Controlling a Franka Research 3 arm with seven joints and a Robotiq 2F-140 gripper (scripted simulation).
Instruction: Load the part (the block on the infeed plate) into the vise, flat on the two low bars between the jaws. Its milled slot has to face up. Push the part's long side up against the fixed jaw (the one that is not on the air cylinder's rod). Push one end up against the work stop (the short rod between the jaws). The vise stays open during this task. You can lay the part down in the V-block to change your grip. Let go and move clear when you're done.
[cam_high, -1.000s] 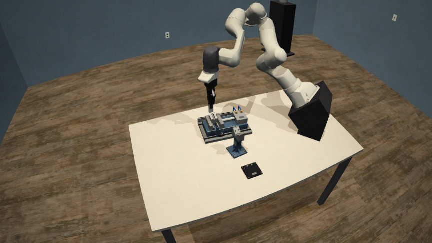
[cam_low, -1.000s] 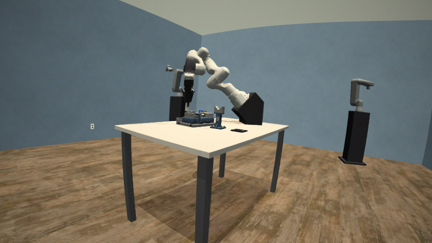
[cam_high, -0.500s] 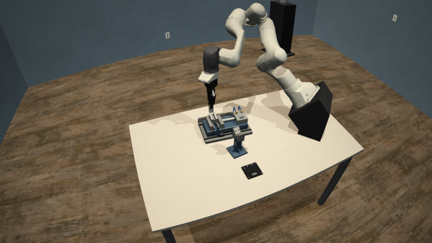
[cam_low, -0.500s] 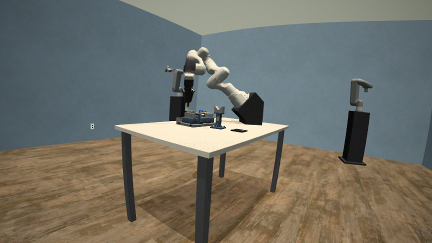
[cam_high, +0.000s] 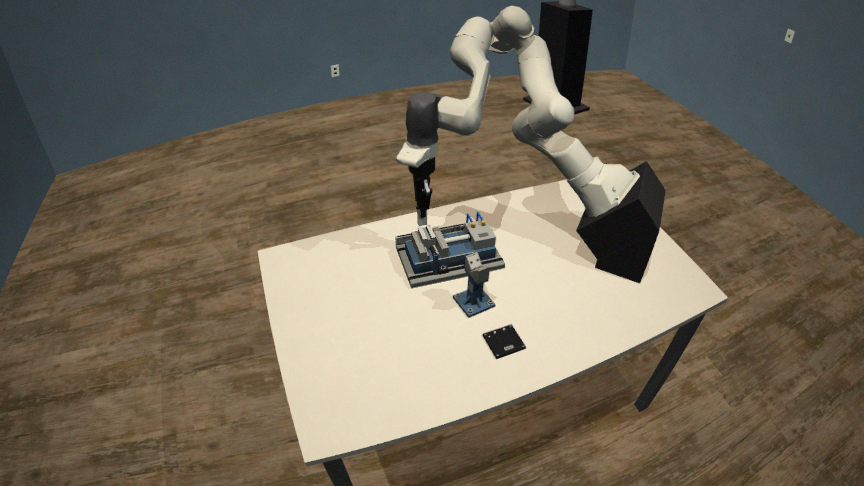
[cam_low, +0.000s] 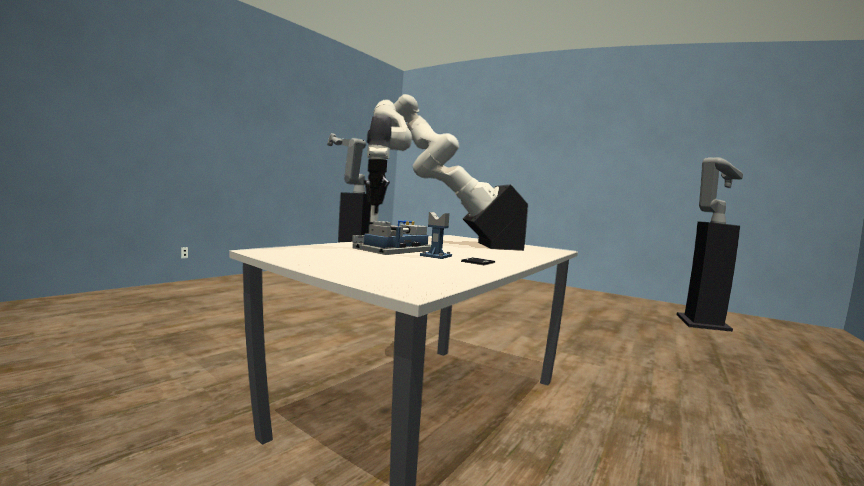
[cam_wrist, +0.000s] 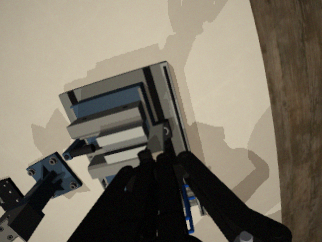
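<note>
Now: the part 4 cm to the left of my hand, 4 cm below it and 1 cm ahead of it. Round my hand: black infeed plate 44 cm to the left, 13 cm below, 3 cm ahead; vise 10 cm below, 8 cm to the left, 5 cm behind; air cylinder 14 cm behind, 11 cm to the left, 6 cm below.
</note>
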